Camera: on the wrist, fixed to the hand. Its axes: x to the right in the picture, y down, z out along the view.
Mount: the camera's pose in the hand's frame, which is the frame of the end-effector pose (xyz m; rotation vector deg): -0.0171 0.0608 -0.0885 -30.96 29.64 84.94
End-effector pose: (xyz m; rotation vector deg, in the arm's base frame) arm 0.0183 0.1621 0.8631 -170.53 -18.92 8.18
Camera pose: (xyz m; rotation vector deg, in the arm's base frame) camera 0.0242 0.0879 0.9424 123.41 -93.68 28.06
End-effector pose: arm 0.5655 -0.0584 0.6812 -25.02 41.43 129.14
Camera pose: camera 0.5416 -0.1572 0.6426 30.85 -24.69 -121.69
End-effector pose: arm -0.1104 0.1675 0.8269 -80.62 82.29 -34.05
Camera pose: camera -0.2182 0.1703 0.8129 -10.22 151.54 27.22
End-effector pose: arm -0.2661 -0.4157 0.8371 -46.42 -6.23 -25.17
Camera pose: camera -0.2624 -0.4370 0.7305 -60.16 62.02 44.57
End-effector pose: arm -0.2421 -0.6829 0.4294 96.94 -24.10 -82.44
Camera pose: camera -0.1492 -0.6719 0.4848 45.06 -38.77 0.94
